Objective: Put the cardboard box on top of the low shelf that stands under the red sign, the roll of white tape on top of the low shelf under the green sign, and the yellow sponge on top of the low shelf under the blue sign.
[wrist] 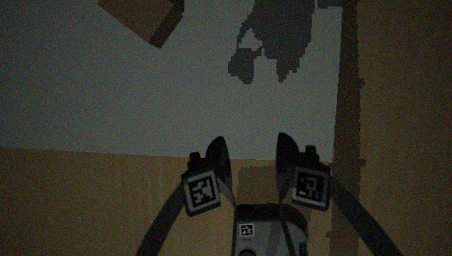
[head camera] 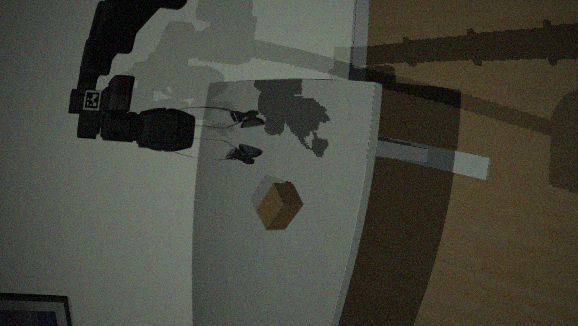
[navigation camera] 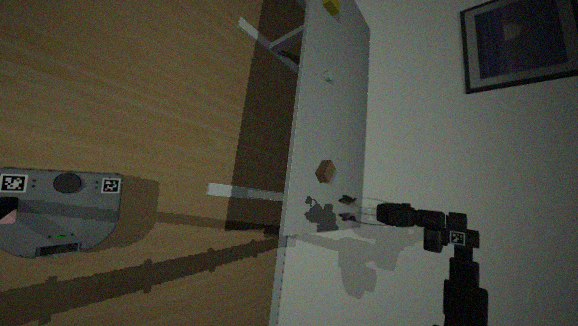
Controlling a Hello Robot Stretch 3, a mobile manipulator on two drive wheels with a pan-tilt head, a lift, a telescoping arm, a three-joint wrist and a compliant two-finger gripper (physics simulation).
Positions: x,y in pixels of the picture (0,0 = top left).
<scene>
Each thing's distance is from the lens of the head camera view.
gripper (head camera: 261,137): 72 cm
cardboard box (head camera: 280,205): 92 cm
white table (head camera: 321,135): 90 cm
</scene>
